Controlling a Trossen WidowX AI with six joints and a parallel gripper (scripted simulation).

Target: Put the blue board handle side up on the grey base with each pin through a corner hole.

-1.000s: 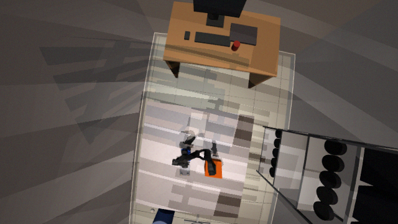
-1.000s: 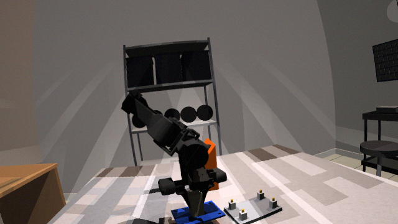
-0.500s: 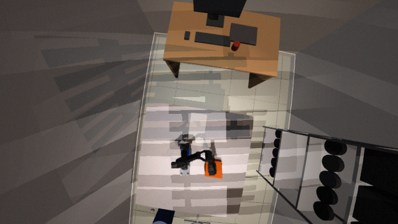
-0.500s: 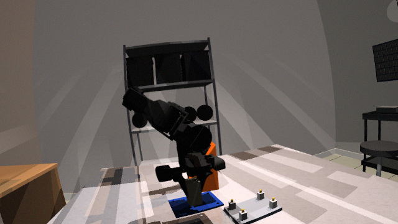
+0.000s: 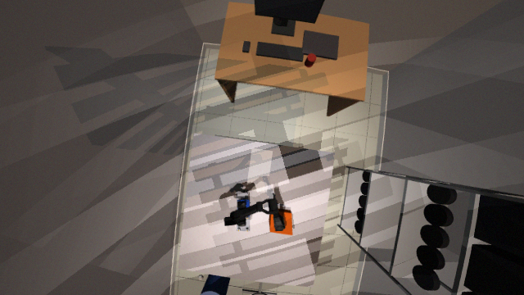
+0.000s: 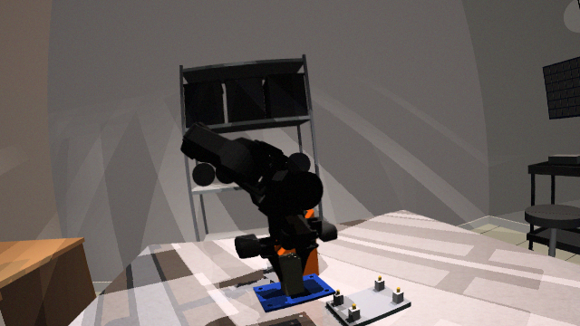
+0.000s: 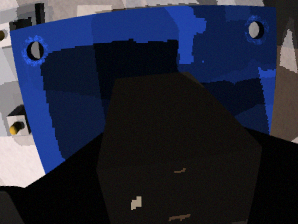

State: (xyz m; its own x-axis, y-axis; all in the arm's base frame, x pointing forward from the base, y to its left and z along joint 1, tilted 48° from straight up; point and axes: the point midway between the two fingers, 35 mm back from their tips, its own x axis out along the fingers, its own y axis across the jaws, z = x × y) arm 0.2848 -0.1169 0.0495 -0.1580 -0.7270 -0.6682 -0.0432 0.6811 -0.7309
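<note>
Now: the grey base 10 mm ahead of my gripper tip, 170 mm to the left of it and 120 mm below it. From my gripper tip the other things lie so: flat blue board 10 mm below.
</note>
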